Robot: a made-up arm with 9 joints. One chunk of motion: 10 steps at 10 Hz.
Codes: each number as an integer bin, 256 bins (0 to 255) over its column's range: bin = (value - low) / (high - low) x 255, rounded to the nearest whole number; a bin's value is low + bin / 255 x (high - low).
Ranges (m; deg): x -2.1..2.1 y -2.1..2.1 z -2.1..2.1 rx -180..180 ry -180..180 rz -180..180
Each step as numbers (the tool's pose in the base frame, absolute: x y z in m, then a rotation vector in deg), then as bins.
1 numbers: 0.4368 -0.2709 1.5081 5.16 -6.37 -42.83
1 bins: 154 111 219 131 123 97
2 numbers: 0.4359 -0.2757 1.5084 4.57 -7.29 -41.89
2 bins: 154 111 219 131 122 98
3 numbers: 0.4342 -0.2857 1.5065 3.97 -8.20 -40.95
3 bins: 154 110 219 130 122 98
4 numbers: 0.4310 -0.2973 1.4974 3.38 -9.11 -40.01
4 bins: 154 109 218 130 121 99
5 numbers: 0.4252 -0.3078 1.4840 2.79 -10.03 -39.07
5 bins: 153 109 218 129 120 100
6 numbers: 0.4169 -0.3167 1.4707 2.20 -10.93 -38.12
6 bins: 153 108 217 129 120 100
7 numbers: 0.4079 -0.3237 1.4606 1.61 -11.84 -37.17
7 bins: 152 108 216 129 119 101
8 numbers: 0.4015 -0.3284 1.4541 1.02 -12.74 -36.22
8 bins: 152 108 216 128 118 102
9 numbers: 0.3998 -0.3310 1.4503 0.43 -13.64 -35.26
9 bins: 152 107 216 128 118 103
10 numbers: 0.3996 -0.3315 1.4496 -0.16 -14.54 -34.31
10 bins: 152 107 216 127 117 103
